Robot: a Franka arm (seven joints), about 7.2 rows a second.
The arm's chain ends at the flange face. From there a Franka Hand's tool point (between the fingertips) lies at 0.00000 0.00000 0.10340 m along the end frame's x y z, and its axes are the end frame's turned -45 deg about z.
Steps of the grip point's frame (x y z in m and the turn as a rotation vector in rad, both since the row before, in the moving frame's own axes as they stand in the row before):
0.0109, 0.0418, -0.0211, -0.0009, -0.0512, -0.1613
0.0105, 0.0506, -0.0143, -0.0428, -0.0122, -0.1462
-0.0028, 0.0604, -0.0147, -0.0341, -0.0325, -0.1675
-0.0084, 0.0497, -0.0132, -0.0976, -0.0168, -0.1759
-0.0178, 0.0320, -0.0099, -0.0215, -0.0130, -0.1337
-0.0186, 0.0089, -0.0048, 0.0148, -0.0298, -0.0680
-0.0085, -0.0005, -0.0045, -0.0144, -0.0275, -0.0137
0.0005, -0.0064, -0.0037, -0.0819, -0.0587, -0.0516
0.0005, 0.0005, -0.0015, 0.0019, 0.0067, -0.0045
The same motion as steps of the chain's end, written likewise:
0.0406, 0.0178, -0.0210, -0.0368, -0.0356, -0.1613
0.0407, 0.0245, -0.0142, -0.0389, 0.0216, -0.1462
0.0402, 0.0399, -0.0146, -0.0471, 0.0011, -0.1675
0.0226, 0.0333, -0.0127, -0.0809, 0.0571, -0.1759
0.0093, 0.0327, -0.0099, -0.0244, 0.0060, -0.1337
-0.0036, 0.0182, -0.0047, -0.0106, -0.0315, -0.0680
-0.0054, 0.0026, -0.0045, -0.0296, -0.0093, -0.0137
-0.0061, -0.0151, -0.0032, -0.0994, 0.0164, -0.0516
0.0004, 0.0006, -0.0015, 0.0061, 0.0034, -0.0045

